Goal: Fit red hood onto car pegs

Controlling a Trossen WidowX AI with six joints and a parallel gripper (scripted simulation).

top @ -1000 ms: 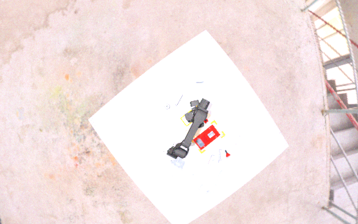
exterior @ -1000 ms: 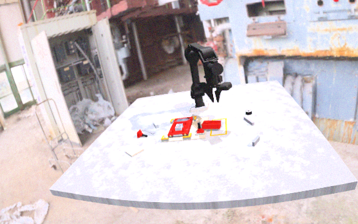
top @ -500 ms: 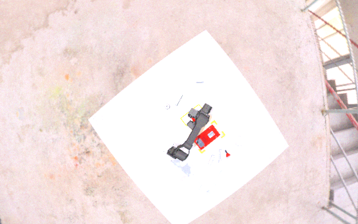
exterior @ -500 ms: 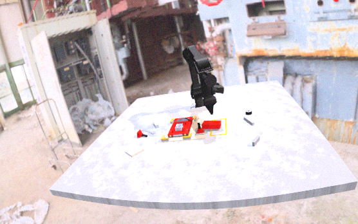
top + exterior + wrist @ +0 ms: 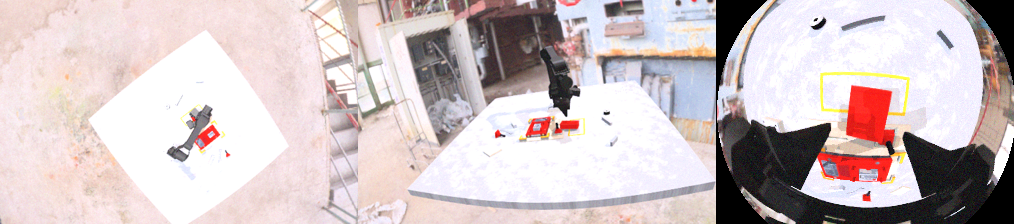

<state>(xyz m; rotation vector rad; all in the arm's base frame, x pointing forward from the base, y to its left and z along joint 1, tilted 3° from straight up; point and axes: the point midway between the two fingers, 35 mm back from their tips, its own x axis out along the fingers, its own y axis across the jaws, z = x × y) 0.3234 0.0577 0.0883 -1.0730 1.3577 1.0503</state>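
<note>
Right now the red hood is 60 mm below my gripper tip. The rest, counted from my gripper tip: pale flat piece (130 mm ahead, 400 mm to the right, 80 mm below); then black ring (100 mm behind, 230 mm to the left, 80 mm below).
</note>
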